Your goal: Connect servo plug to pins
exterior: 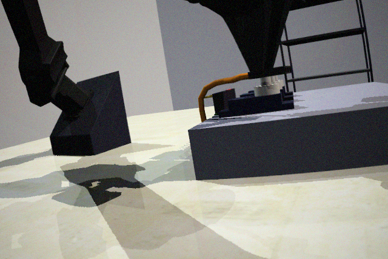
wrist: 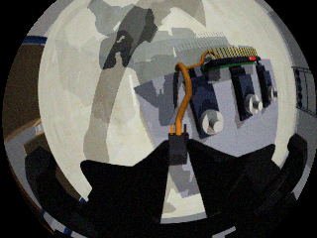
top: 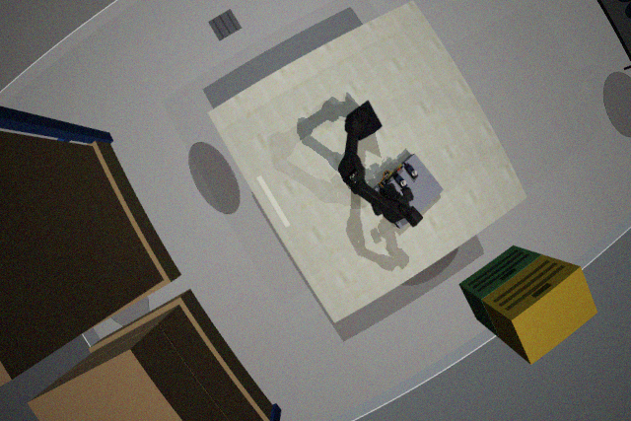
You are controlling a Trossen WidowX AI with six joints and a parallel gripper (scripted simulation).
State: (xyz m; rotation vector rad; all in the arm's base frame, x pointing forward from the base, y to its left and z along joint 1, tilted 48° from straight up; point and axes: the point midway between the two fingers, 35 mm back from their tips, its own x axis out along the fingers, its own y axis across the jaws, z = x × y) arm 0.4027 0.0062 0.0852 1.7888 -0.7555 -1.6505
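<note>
Now: gripper tip 120 mm to the right of the red marked band, 100 mm past it and 10 mm above it. The rest, counted from my gripper tip: dark header 100 mm to the left, 100 mm behind, 30 mm below; grey holder block 140 mm to the left, 60 mm below, 60 mm ahead.
</note>
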